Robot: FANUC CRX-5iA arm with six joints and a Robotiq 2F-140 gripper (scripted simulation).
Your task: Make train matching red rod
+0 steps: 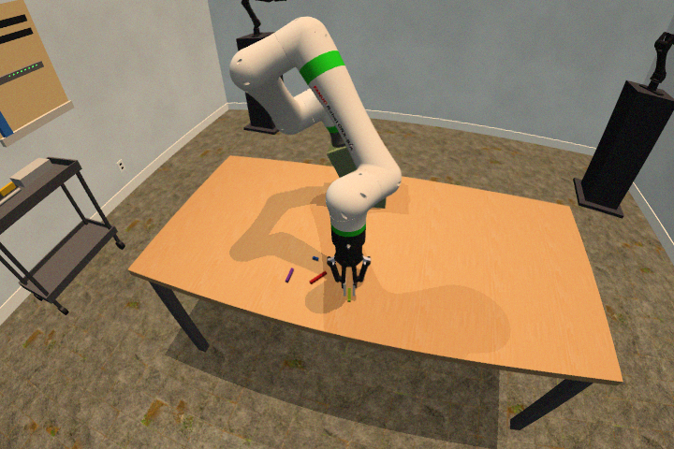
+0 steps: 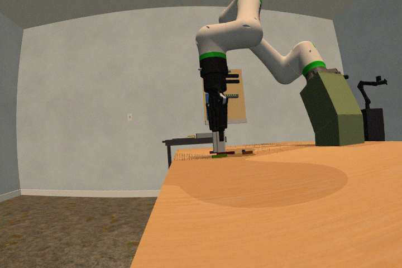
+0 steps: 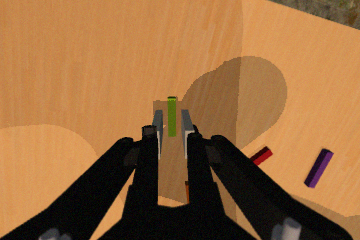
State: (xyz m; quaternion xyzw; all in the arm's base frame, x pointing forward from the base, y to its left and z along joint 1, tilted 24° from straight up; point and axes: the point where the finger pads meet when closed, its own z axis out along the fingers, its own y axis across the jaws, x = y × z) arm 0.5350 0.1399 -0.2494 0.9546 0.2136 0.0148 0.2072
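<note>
Right now my hand is 50 mm above the lime rod. From my hand the other things lie so: red rod (130 mm to the right, 50 mm below, 20 mm behind); purple rod (230 mm to the right, 50 mm below, 10 mm ahead); orange rod (100 mm behind, 70 mm to the right, 50 mm below).
</note>
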